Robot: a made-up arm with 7 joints.
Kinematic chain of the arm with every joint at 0, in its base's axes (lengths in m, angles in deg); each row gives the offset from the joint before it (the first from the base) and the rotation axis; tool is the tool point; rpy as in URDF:
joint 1: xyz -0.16 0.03 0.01 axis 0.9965 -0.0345 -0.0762
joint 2: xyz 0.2 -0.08 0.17 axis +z
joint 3: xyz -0.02 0 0.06 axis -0.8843 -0.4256 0.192
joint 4: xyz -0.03 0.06 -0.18 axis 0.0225 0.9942 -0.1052
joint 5: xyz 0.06 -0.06 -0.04 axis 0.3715 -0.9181 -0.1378
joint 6: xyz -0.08 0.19 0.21 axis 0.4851 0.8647 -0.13
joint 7: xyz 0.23 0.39 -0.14 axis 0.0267 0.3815 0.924
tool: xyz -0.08 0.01 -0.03 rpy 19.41 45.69 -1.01
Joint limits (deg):
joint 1: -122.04..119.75
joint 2: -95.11..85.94
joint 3: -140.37..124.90
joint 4: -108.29..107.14
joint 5: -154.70..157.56
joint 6: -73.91..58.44
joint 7: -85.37..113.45
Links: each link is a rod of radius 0.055 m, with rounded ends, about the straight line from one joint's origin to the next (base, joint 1, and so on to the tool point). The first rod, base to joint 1, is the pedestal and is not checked.
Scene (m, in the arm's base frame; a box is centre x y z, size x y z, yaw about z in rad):
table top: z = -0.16
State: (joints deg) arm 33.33 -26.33 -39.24 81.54 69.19 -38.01 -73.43
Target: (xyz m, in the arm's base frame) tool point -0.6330 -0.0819 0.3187
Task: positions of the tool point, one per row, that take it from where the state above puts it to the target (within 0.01 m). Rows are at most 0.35 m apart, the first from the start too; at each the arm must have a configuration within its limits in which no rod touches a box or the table.
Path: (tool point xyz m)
1: 0.5397 -0.0088 0.3272
2: 0.3356 0.1032 0.5350
3: 0.1558 0.3475 0.4774
4: -0.0488 0.4778 0.2708
5: -0.2286 0.4045 0.0355
6: -0.3295 0.1639 -0.0743
7: -0.3163 -0.0916 0.0232
8: -0.1936 -0.1857 0.2730
9: -0.0082 -0.0304 0.5073
10: -0.1418 -0.1015 0.5247
11: -0.2869 -0.1579 0.4974
12: -0.4266 -0.1776 0.4378
13: -0.5458 -0.1506 0.3694
14: -0.6330 -0.0819 0.3187

